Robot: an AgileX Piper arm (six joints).
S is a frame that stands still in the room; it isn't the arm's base.
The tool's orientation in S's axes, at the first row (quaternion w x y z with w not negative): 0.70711 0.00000 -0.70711 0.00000
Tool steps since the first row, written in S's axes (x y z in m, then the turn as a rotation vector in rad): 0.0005 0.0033 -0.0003 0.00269 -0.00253 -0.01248; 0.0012 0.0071 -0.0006 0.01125 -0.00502 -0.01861; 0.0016 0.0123 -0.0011 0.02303 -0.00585 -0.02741; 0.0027 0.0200 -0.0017 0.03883 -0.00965 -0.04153; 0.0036 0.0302 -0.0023 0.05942 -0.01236 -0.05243; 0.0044 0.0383 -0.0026 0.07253 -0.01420 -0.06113; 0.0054 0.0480 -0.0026 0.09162 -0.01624 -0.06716; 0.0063 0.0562 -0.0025 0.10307 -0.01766 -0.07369
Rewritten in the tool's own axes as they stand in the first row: -0.0003 0.0033 -0.0005 -0.01248 -0.00253 -0.00269; -0.0006 0.0071 -0.0012 -0.01861 -0.00502 -0.01125; -0.0011 0.0123 -0.0016 -0.02741 -0.00585 -0.02303; -0.0017 0.0200 -0.0027 -0.04153 -0.00965 -0.03883; -0.0023 0.0302 -0.0036 -0.05243 -0.01236 -0.05942; -0.0026 0.0383 -0.0044 -0.06113 -0.01420 -0.07253; -0.0026 0.0480 -0.0054 -0.06716 -0.01624 -0.09162; -0.0025 0.0562 -0.0063 -0.07369 -0.01766 -0.10307
